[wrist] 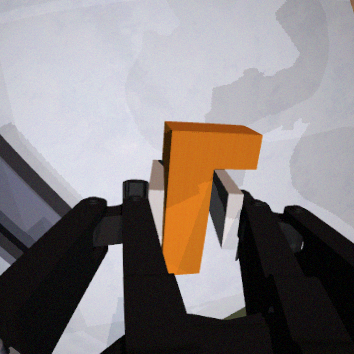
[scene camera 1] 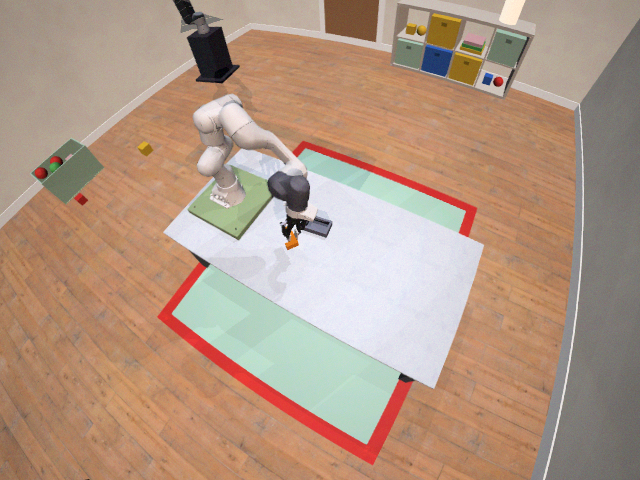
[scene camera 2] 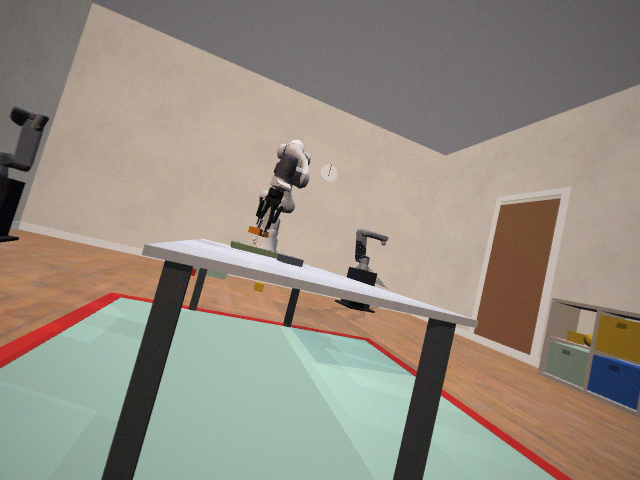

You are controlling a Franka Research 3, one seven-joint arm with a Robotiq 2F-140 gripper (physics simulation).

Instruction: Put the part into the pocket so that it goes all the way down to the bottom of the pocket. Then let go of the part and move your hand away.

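Observation:
The part is an orange L-shaped block [scene camera 1: 292, 242] [scene camera 2: 254, 229] [wrist: 190, 185]. My gripper [scene camera 1: 291, 234] [scene camera 2: 263, 230] [wrist: 184, 180] is shut on its long leg, one pad on each side. The short leg points right at the top in the wrist view. The part is held above the table, with a gap below it in scene camera 2. The dark grey block with the pocket [scene camera 1: 321, 225] [scene camera 2: 290, 259] [wrist: 35, 175] lies on the table beside the gripper, at the left edge of the wrist view. The pocket's full outline is partly hidden by the hand in scene camera 1.
The white table [scene camera 1: 382, 273] [scene camera 2: 222, 262] carries the arm's green base plate [scene camera 1: 248, 219] [scene camera 2: 248, 248], which lies close to the gripper. A black pedestal [scene camera 1: 210, 54] [scene camera 2: 361, 276] with another arm stands on the floor away from the table.

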